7 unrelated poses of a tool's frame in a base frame.
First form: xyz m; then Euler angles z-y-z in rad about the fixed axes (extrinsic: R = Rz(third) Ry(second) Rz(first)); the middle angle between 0 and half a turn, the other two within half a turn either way.
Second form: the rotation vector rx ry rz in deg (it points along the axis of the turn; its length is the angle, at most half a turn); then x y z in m. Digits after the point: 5 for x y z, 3 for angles.
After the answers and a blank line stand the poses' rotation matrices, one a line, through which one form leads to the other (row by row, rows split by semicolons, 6 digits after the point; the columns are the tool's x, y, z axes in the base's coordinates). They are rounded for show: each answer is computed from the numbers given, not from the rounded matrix.
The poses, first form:
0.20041 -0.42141 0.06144 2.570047 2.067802 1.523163
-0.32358 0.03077 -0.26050 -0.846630 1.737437 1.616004
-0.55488 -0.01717 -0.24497 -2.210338 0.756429 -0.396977
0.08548 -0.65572 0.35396 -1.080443 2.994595 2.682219
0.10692 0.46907 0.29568 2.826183 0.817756 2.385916
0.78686 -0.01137 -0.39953 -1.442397 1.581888 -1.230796
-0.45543 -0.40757 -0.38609 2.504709 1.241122 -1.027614
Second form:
-67.556 -117.054 -71.508 0.20041 -0.42141 0.06144
-95.679 33.789 32.209 -0.32358 0.03077 -0.26050
-45.471 35.591 -140.171 -0.55488 -0.01717 -0.24497
-165.580 -53.137 9.193 0.08548 -0.65572 0.35396
-10.713 -47.875 -57.779 0.10692 0.46907 0.29568
-12.270 115.536 -111.767 0.78686 -0.01137 -0.39953
75.718 -14.984 72.701 -0.45543 -0.40757 -0.38609

-0.521225 0.852393 0.041855; 0.426318 0.217574 0.878017; 0.739309 0.475488 -0.476796
0.753253 -0.656219 -0.044566; -0.075927 -0.154059 0.985140; -0.653334 -0.738676 -0.165870
-0.710534 0.307423 0.632956; -0.572148 -0.776037 -0.265357; 0.409620 -0.550689 0.727292
0.808704 0.573378 -0.131284; 0.584157 -0.809038 0.064942; -0.068978 -0.129210 -0.989215
0.260432 0.806347 -0.531018; -0.671614 0.546425 0.500355; 0.693621 0.226330 0.683860
-0.935468 0.117048 0.333467; -0.329403 0.053072 -0.942697; -0.128039 -0.991707 -0.011091
0.374575 -0.787746 0.489029; 0.530182 -0.250721 -0.809967; 0.760658 0.562667 0.323735

